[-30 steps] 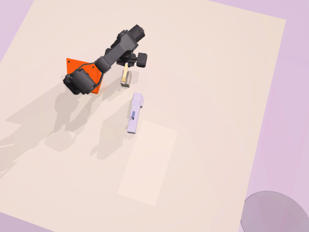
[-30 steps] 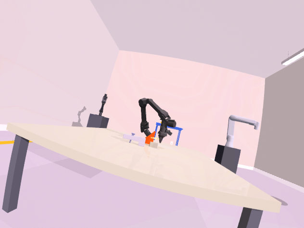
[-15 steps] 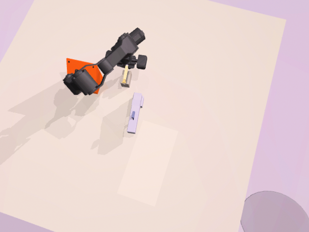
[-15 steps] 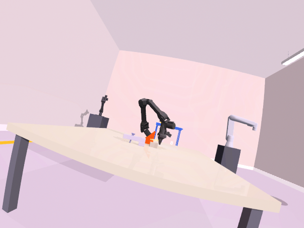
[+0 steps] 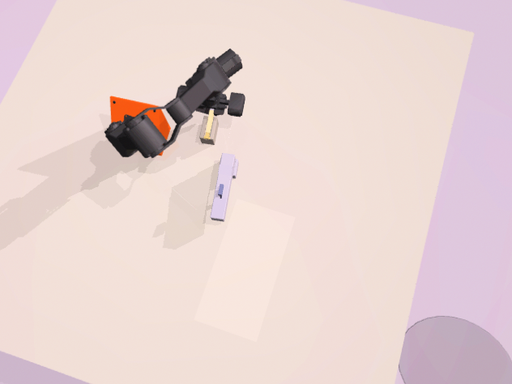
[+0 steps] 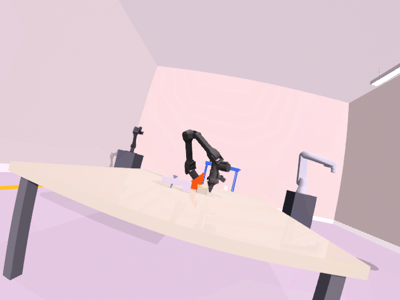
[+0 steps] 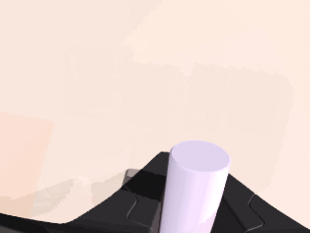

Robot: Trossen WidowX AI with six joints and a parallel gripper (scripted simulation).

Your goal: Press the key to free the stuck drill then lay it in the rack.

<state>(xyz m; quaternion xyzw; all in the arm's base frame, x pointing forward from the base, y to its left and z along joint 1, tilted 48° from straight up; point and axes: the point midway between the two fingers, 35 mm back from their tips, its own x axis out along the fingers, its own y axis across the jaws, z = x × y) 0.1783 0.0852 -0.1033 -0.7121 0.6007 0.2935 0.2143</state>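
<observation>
The rack is 50 mm to the right of my gripper tip. Round my gripper tip: small blue key (230 mm to the right, 110 mm ahead, 30 mm above).
</observation>
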